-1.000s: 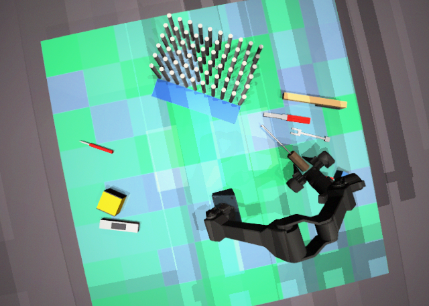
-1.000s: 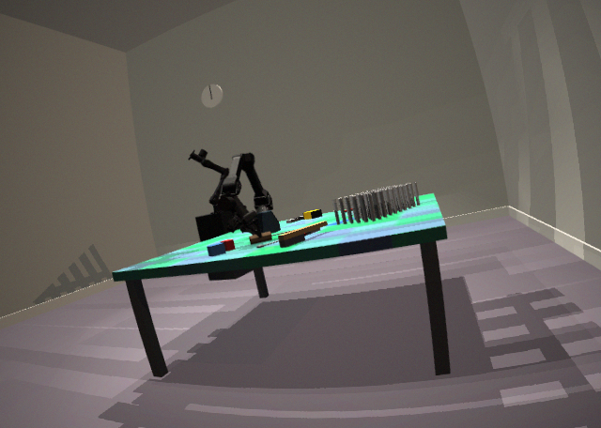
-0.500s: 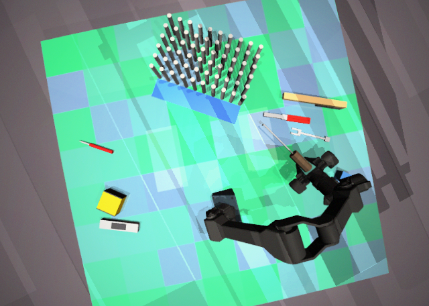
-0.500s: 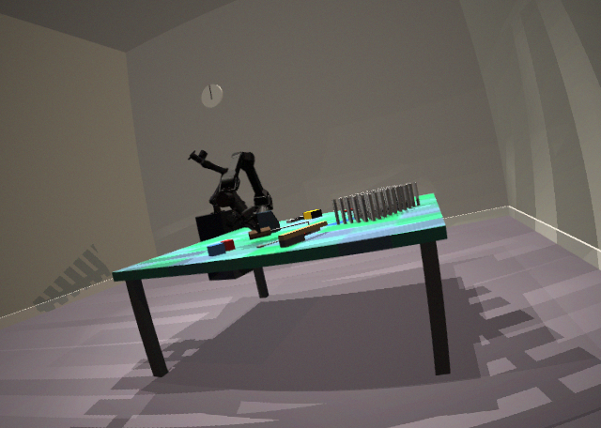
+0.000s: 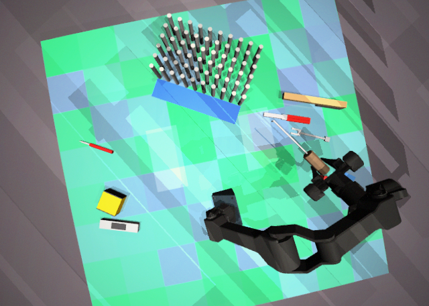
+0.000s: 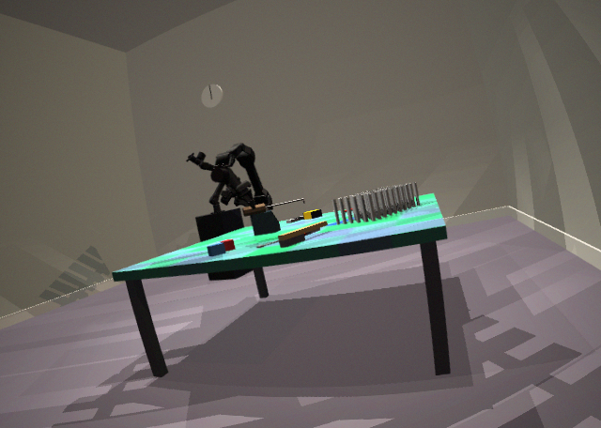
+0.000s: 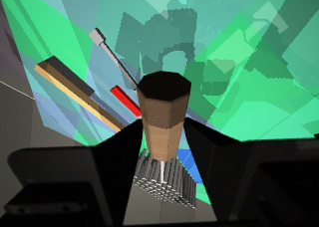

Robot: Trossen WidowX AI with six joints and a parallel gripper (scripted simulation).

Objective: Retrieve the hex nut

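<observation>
Right now my gripper tip is 80 mm short of the wire hook tool and 70 mm to the right of it. Round my gripper tip: red block 120 mm below, 100 mm to the right, 90 mm behind; grey fork tool 130 mm below, 100 mm ahead, 60 mm to the right; blue cube 180 mm to the right, 120 mm below, 90 mm behind.
</observation>
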